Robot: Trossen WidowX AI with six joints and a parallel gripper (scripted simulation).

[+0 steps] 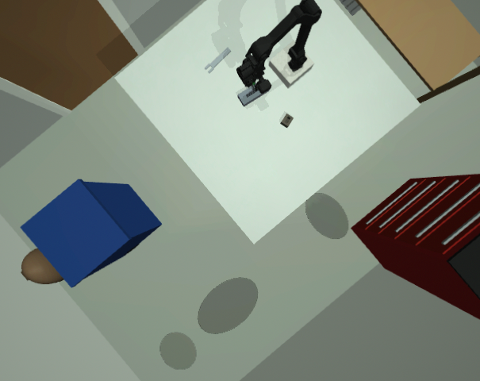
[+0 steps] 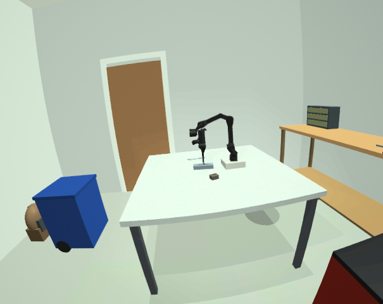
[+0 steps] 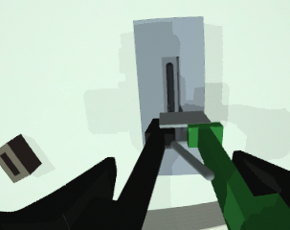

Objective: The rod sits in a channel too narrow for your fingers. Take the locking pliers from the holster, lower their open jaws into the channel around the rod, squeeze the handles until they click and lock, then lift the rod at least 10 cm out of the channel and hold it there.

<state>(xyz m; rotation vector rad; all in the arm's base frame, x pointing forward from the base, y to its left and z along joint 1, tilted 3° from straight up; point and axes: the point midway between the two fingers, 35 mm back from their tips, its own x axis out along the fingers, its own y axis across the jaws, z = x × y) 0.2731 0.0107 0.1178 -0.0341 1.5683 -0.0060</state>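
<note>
My gripper tip is now 120 mm above the grey channel block. Also, from my gripper tip: flat grey wrench-like tool: 110 mm ahead, 280 mm to the right, 130 mm below; brown holster: 80 mm behind, 240 mm to the left, 130 mm below; dark rod: 130 mm below.
</note>
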